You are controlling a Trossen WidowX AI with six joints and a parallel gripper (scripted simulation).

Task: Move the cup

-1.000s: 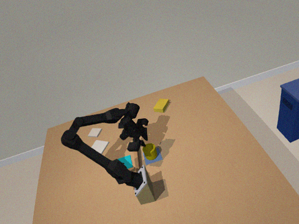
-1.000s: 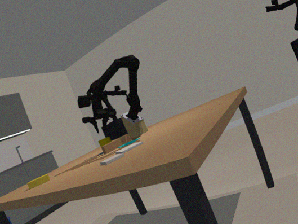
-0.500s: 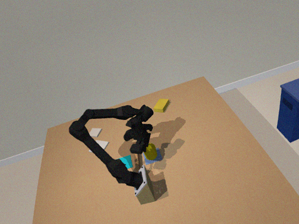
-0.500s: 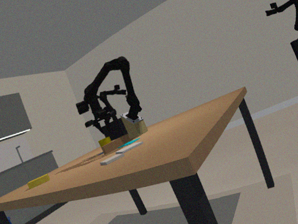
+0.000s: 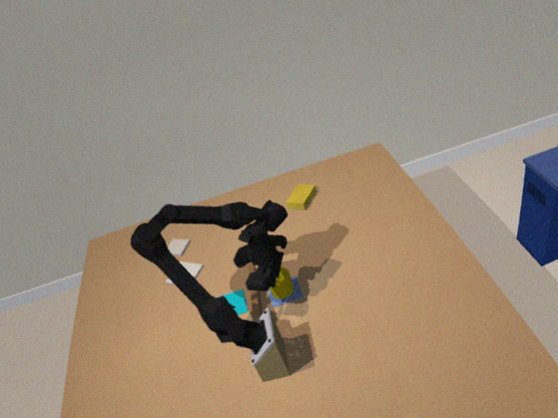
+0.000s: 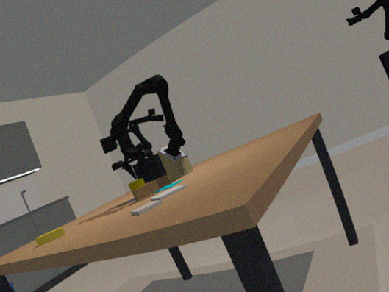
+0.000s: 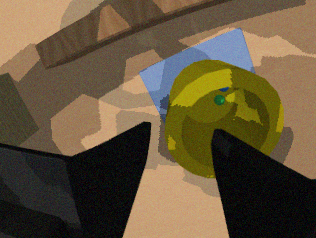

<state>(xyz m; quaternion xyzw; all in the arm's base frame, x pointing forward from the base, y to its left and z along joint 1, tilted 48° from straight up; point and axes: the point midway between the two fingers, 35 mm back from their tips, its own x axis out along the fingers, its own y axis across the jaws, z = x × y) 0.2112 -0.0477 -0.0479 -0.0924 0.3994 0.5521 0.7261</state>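
Right now the yellow cup is 4 cm below my gripper tip, 2 cm ahead of it and 1 cm to the right of it. Round my gripper tip: light blue pad 8 cm below, 2 cm to the right, 2 cm ahead; low wooden wall 7 cm to the left, 6 cm below, 3 cm ahead; cyan pad 15 cm to the left, 8 cm below, 4 cm ahead.
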